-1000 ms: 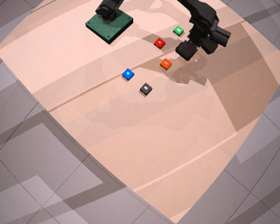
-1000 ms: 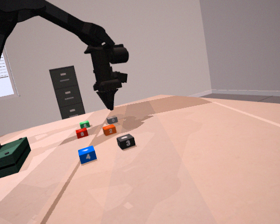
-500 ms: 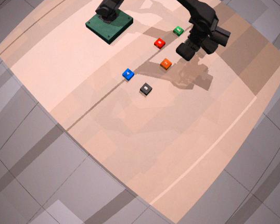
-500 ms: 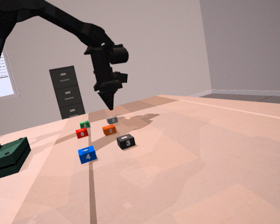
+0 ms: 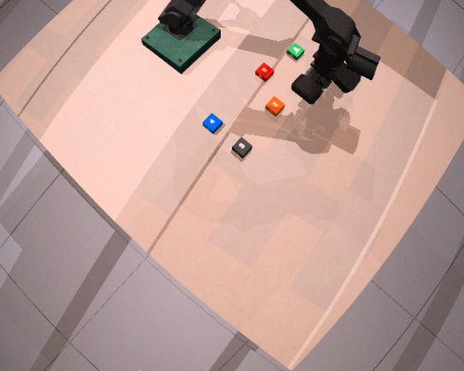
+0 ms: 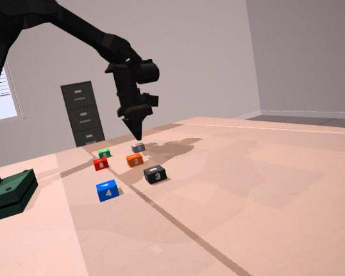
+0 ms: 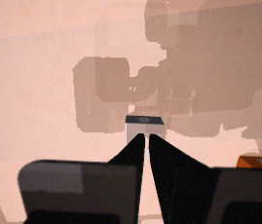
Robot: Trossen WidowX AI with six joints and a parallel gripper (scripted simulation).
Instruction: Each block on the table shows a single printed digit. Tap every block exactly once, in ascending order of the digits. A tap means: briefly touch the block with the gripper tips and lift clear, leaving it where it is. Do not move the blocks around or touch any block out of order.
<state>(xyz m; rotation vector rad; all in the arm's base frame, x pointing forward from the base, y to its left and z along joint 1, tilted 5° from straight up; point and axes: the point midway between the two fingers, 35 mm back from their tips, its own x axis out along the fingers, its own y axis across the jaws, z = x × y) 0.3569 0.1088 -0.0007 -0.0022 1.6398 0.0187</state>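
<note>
The grey block is 2 cm below my gripper tip and 1 cm behind it. Round my gripper tip: orange block 11 cm to the right, 4 cm behind, 2 cm below; then red block 12 cm behind, 6 cm to the right, 2 cm below; then green block 10 cm behind, 4 cm to the left, 2 cm below.
</note>
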